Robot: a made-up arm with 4 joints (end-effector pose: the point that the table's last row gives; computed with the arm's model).
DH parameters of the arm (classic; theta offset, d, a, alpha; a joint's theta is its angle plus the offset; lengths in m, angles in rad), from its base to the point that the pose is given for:
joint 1: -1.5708 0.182 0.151 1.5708
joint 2: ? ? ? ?
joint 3: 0 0.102 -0.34 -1.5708
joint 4: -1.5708 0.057 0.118 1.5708
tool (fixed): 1.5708 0.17 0 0
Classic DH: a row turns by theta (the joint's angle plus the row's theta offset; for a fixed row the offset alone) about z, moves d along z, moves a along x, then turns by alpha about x.
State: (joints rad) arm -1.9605 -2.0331 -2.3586 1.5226
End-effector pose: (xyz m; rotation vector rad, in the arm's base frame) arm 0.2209 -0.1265 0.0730 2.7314 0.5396 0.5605
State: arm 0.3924 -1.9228 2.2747 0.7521
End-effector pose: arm -0.4815 0.0696 0.0045 1.5383 -1.8583 -1.3268
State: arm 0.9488 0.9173 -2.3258 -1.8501
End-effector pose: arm 0.4511 -0.1167 -0.1535 2.1041 -1.6084 -1.1695
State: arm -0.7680 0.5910 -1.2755 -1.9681
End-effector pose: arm 0.1444 -0.2738 0.0828 -1.3984 1.8460 0.6829
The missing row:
joint 2: -1.5708 0.089 0.109 -1.5708
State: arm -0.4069 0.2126 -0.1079 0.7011
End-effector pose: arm -0.1442 -0.3601 0.5158 0.5019 -0.0028 -0.4465
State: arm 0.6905 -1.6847 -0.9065 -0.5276
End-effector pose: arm 0.4934 -0.0065 0.0436 0.9277 0.8219 1.4590
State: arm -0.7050 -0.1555 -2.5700 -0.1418
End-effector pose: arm -0.0522 -0.2883 -0.4225 0.8685 2.3461 0.0950
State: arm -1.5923 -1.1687 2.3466 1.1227
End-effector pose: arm -0.0025 0.3484 -0.2109 -1.2207 -2.6564 -0.3819
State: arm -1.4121 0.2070 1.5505 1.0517
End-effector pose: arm -0.5208 0.3315 0.2008 -0.3139 -1.3494 -0.2375
